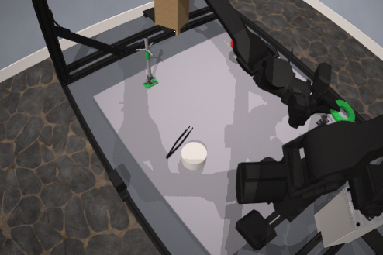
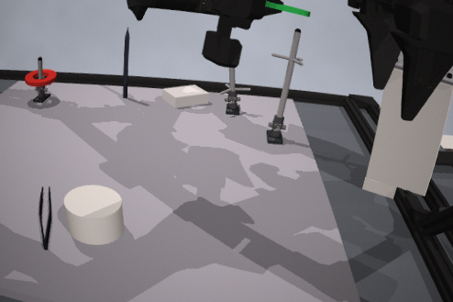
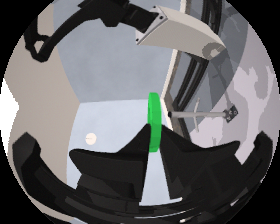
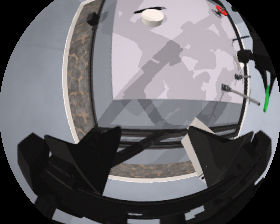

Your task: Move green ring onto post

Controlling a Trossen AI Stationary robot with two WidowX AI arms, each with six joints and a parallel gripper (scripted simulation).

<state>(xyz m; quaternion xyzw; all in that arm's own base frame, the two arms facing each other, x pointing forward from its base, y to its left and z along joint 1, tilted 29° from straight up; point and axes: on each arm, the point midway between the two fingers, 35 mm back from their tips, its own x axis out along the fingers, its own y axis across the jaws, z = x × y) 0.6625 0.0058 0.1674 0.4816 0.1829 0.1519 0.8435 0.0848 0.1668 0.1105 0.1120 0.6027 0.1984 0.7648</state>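
Now: the tall post 120 mm below my left hand, 40 mm to the right of it and 40 mm ahead of it. From my left hand the other things lie so: white block: 210 mm below, 160 mm ahead, 140 mm to the left; then short grey post: 160 mm below, 140 mm ahead, 40 mm to the left; then green ring: 40 mm to the right, 30 mm ahead, 10 mm below.
Now: right hand 29 cm short of the green ring and 10 cm to the right of it. From my right hand the other things lie so: white block 41 cm ahead, 27 cm to the left, 20 cm below; then short grey post 40 cm ahead, 18 cm to the left, 15 cm below; then tall post 30 cm ahead, 11 cm below, 9 cm to the left.
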